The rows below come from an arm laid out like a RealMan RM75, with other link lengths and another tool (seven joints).
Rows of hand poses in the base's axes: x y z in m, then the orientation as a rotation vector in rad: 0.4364, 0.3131, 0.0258, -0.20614, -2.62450, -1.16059; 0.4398, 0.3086, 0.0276, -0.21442, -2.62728, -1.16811; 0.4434, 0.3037, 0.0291, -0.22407, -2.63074, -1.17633; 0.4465, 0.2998, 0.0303, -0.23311, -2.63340, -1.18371; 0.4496, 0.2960, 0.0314, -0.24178, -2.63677, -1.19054; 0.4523, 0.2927, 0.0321, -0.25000, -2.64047, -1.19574; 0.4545, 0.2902, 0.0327, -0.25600, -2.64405, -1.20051; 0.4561, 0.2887, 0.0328, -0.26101, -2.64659, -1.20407; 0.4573, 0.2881, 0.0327, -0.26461, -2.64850, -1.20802; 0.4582, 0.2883, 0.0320, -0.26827, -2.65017, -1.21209; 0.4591, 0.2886, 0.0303, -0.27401, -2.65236, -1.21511; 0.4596, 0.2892, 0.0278, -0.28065, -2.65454, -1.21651; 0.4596, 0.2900, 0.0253, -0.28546, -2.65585, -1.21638; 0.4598, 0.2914, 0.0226, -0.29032, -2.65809, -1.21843; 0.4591, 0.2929, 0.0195, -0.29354, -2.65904, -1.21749; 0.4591, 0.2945, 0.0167, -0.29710, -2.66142, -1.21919; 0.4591, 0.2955, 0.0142, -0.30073, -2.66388, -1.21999; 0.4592, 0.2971, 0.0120, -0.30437, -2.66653, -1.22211; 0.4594, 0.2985, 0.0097, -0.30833, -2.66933, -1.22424
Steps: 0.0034, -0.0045, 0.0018, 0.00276, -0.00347, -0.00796; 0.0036, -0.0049, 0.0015, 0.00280, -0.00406, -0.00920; 0.0031, -0.0039, 0.0012, 0.00262, -0.00323, -0.00837; 0.0031, -0.0038, 0.0011, 0.00207, -0.00372, -0.00820; 0.0027, -0.0033, 0.0007, 0.00103, -0.00347, -0.00761; 0.0022, -0.0025, 0.0006, 0.00101, -0.00368, -0.00603; 0.0016, -0.0015, 0.0001, 0.00075, -0.00254, -0.00480; 0.0012, -0.0006, -0.0001, 0.00131, -0.00247, -0.00379; 0.0009, 0.0002, -0.0007, 0.00146, -0.00231, -0.00379; 0.0009, 0.0003, -0.0017, 0.00050, -0.00190, -0.00504; 0.0005, 0.0006, -0.0025, -0.00051, -0.00106, -0.00524; 0.0000, 0.0008, -0.0025, -0.00093, -0.00008, -0.00346; 0.0002, 0.0014, -0.0027, -0.00002, -0.00176, -0.00425; -0.0007, 0.0015, -0.0031, -0.00113, 0.00023, -0.00214; 0.0000, 0.0016, -0.0028, -0.00017, -0.00199, -0.00336; 0.0000, 0.0010, -0.0025, -0.00072, -0.00168, -0.00323; 0.0001, 0.0016, -0.0022, -0.00004, -0.00239, -0.00358; 0.0002, 0.0014, -0.0023, -0.00011, -0.00246, -0.00383
